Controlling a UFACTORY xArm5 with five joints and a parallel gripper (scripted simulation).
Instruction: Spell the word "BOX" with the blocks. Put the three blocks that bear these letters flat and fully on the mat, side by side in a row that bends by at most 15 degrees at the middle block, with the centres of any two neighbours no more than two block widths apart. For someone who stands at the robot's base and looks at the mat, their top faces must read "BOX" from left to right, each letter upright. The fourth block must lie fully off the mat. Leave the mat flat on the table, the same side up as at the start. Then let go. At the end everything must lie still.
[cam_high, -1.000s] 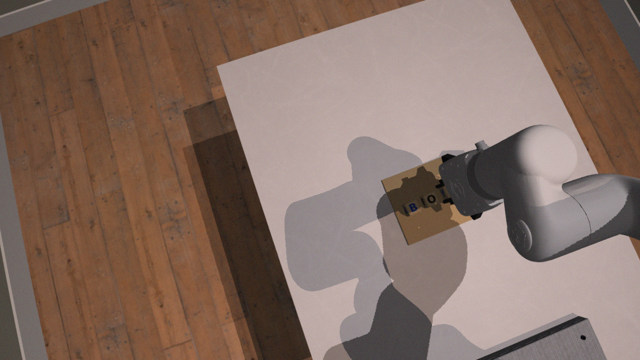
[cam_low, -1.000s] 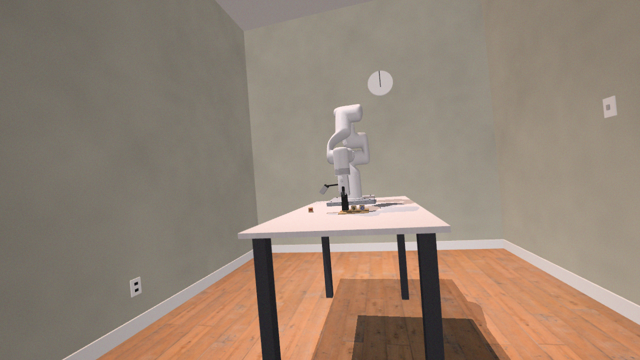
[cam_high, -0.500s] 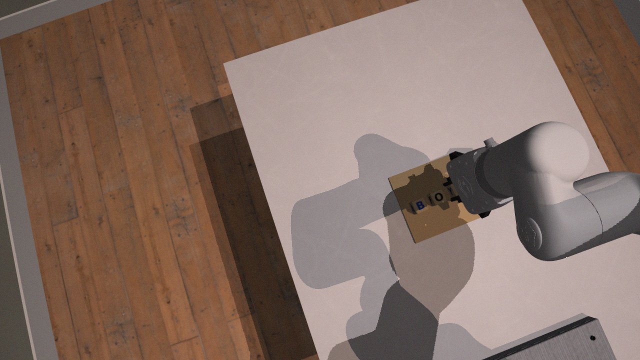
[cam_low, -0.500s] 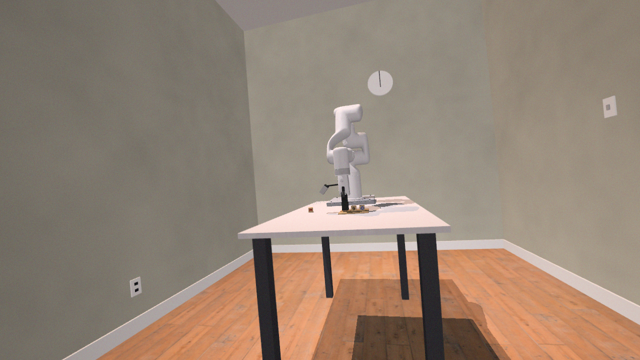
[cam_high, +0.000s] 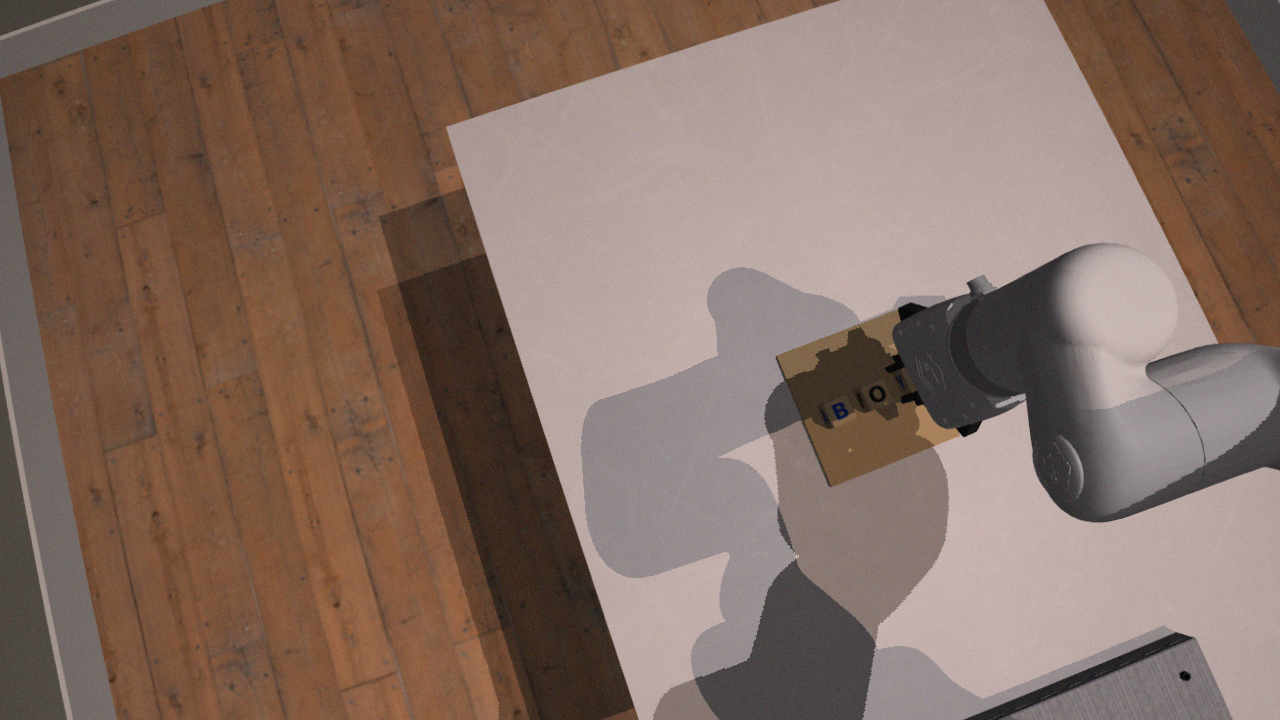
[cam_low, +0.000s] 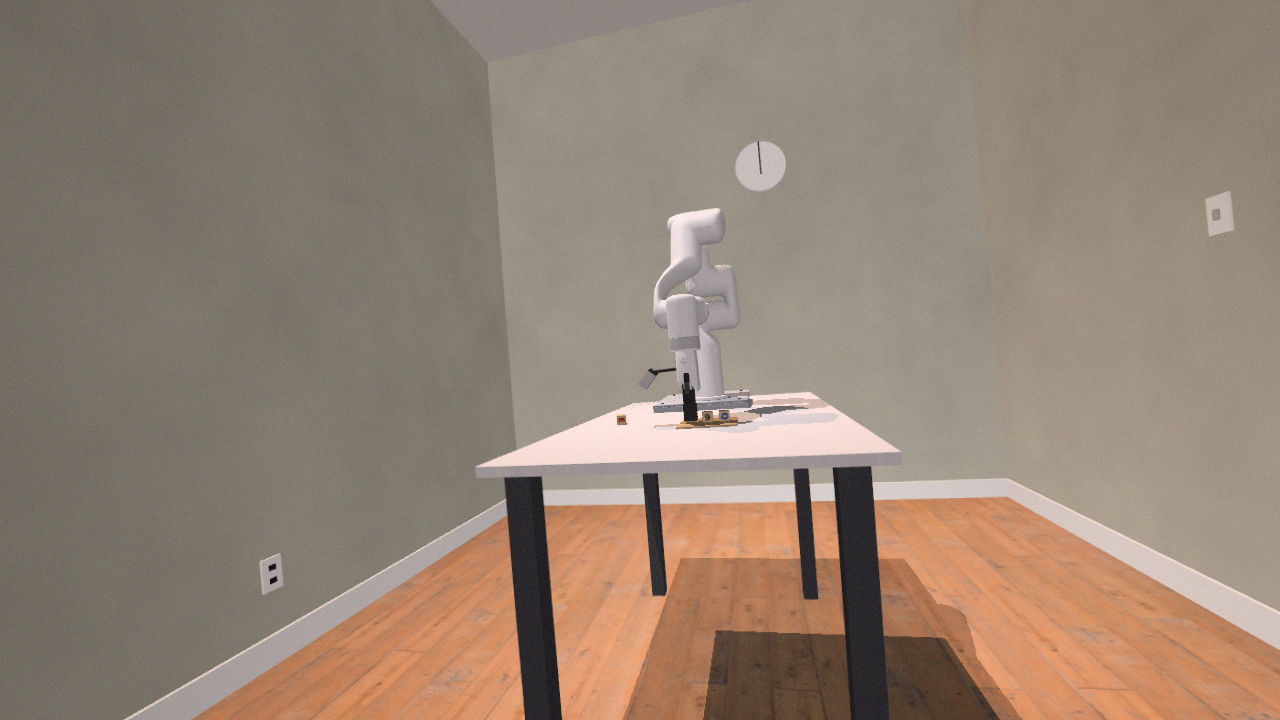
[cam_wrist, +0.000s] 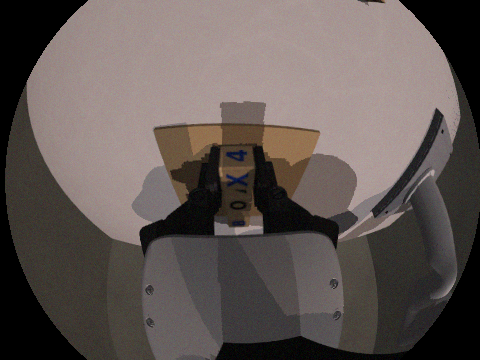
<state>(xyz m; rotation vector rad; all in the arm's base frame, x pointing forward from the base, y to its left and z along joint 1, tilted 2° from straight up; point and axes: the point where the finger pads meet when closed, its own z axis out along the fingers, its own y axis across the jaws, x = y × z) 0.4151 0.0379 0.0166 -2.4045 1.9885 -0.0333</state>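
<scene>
The tan mat lies 4 cm to the left of my hand, 3 cm below it and 1 cm behind it.
</scene>
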